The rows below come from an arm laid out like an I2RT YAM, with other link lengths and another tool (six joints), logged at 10 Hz.
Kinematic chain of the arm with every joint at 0, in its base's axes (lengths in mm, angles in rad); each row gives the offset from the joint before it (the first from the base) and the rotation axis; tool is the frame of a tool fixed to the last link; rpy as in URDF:
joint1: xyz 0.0 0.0 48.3 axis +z
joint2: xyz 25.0 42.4 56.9 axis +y
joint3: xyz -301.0 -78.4 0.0 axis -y
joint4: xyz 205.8 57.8 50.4 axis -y
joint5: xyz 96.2 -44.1 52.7 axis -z
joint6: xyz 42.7 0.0 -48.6 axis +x
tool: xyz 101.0 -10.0 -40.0 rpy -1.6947 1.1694 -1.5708
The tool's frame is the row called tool.
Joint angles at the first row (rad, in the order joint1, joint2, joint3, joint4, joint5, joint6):
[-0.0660, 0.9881, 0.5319, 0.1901, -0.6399, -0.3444]
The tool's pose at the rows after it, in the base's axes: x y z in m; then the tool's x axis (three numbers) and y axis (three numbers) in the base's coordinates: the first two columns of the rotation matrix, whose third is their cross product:
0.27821 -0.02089 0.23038 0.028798 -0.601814 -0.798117 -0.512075 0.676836 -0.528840
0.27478 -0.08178 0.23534 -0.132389 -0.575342 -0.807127 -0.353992 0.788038 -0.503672
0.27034 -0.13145 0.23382 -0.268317 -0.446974 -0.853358 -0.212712 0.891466 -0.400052
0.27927 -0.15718 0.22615 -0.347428 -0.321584 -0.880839 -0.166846 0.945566 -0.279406
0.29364 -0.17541 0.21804 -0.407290 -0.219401 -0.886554 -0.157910 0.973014 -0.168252
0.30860 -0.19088 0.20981 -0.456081 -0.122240 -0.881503 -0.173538 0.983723 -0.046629
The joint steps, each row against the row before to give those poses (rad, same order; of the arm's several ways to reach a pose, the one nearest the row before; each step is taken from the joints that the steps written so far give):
[-0.1130, -0.0335, 0.0306, -0.0552, 0.1225, 0.0042]
[-0.1982, 0.0334, 0.0559, -0.0440, 0.0326, 0.0212]
[-0.1691, 0.0803, 0.0666, -0.0325, -0.0009, 0.0900]
[-0.0714, 0.1192, 0.0892, -0.0509, -0.0234, 0.0710]
[-0.0363, 0.1265, 0.1086, -0.0711, -0.0328, 0.0445]
[-0.0348, 0.1323, 0.1299, -0.0984, -0.0661, 0.0277]

